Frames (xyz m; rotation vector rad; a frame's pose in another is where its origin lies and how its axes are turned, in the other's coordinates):
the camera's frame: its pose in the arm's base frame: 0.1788 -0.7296 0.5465 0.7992 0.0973 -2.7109
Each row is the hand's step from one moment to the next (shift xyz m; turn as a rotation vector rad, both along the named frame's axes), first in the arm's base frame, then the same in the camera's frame.
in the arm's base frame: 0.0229 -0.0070 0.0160 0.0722 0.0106 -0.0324
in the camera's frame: -0.0249 0.0142 0.0027 -0.0429 0.0119 -0.0663
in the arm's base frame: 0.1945 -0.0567 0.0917 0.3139 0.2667 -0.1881
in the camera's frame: -0.1885 0.1171 -0.0150 -0.2221 -0.1586 -0.3614
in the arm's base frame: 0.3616 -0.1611 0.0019 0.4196 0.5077 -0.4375
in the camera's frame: -0.2440 0.2667 -0.1613 -0.2384 -0.3597 -0.6626
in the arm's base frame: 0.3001 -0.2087 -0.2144 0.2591 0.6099 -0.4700
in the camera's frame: -0.0653 0.2876 -0.3043 -0.1215 -0.5079 -0.6223
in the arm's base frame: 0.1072 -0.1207 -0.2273 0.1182 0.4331 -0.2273
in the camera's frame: 0.0707 0.1431 -0.2286 -0.0913 -0.3790 -0.3182
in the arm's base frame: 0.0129 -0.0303 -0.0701 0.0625 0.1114 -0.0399
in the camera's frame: 0.0359 0.0312 -0.0611 -0.0590 -0.0869 -0.0828
